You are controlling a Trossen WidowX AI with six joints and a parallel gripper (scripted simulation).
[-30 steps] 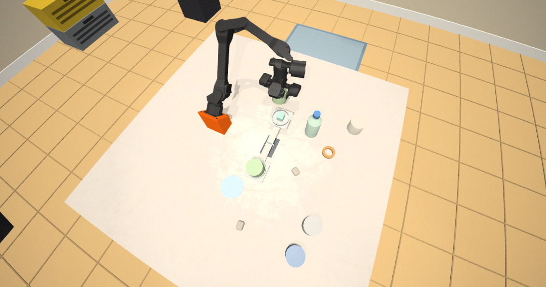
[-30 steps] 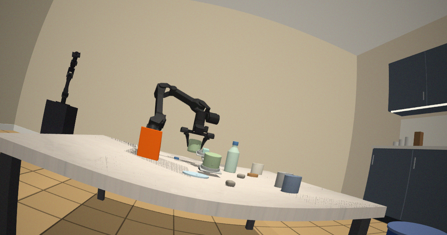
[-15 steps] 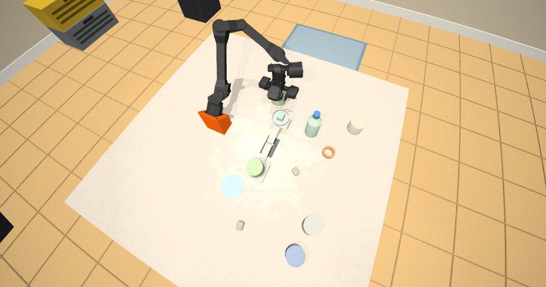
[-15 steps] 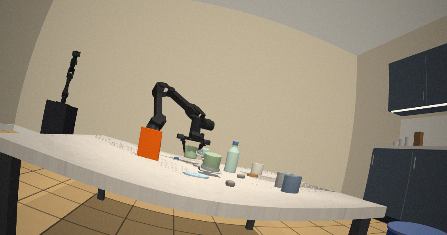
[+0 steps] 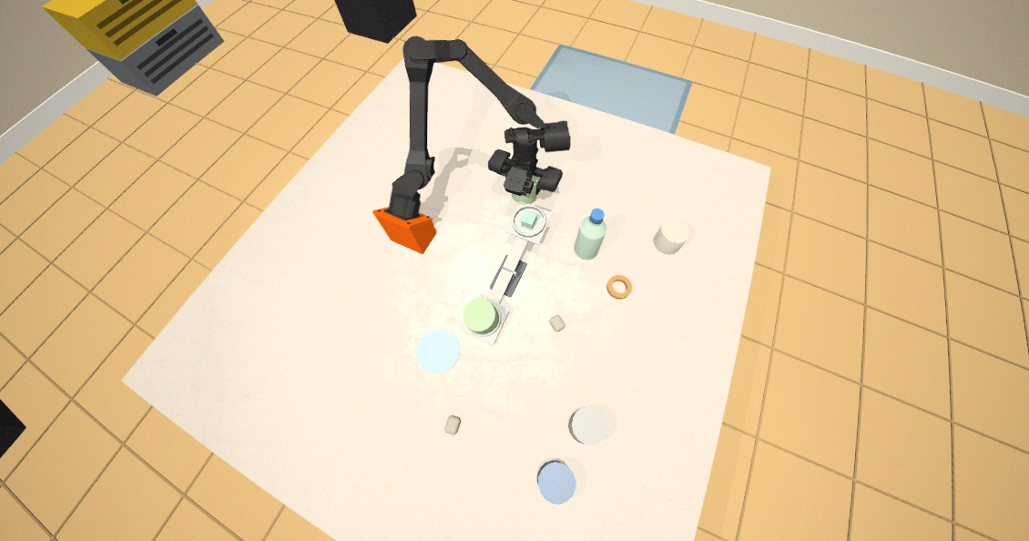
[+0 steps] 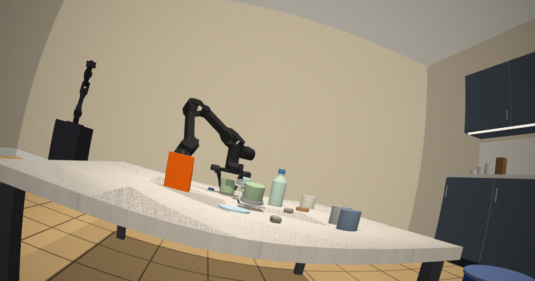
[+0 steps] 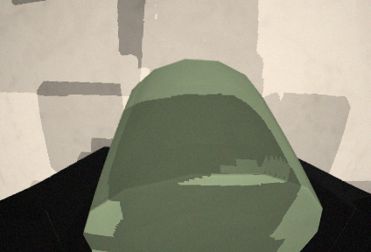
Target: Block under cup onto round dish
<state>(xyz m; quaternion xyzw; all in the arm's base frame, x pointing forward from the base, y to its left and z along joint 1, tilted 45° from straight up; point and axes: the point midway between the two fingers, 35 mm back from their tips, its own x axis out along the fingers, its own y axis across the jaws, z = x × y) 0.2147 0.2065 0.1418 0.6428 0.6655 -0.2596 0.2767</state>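
My gripper tip is 70 mm short of the pale teal block, 120 mm to the left of it and 60 mm below it. The rest, counted from my gripper tip: blue disc: 70 mm behind, 50 mm to the left, 20 mm below; cream cylinder: 390 mm ahead, 30 mm to the left, 10 mm above; green bottle: 220 mm ahead, 90 mm to the right, 80 mm above.
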